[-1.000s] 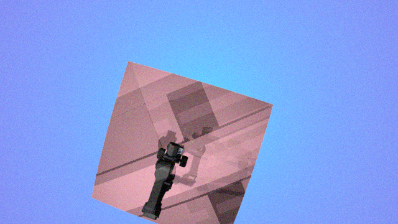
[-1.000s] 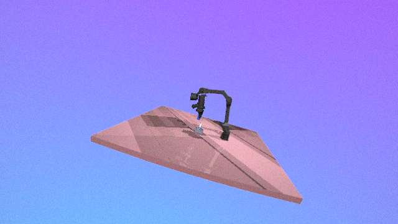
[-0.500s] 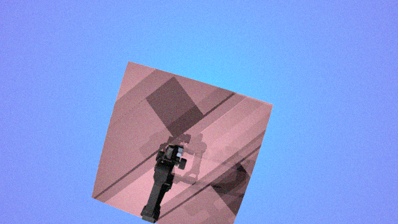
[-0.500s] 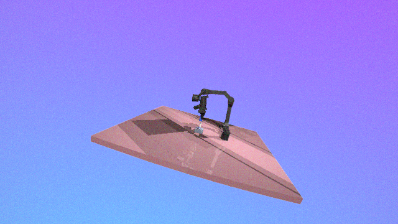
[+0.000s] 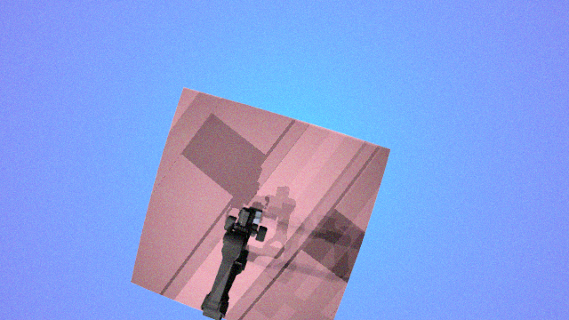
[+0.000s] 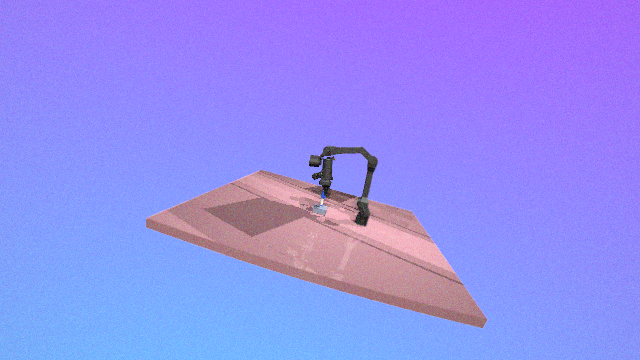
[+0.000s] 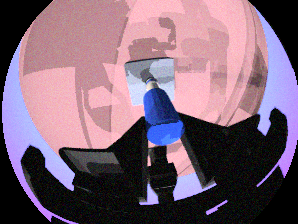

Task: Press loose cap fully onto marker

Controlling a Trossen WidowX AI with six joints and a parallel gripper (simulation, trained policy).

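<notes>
Now: the grey holder block 10 mm ahead of my gripper tip and 90 mm below it. Round my gripper tip: blue cap 10 mm ahead, 10 mm above.
</notes>
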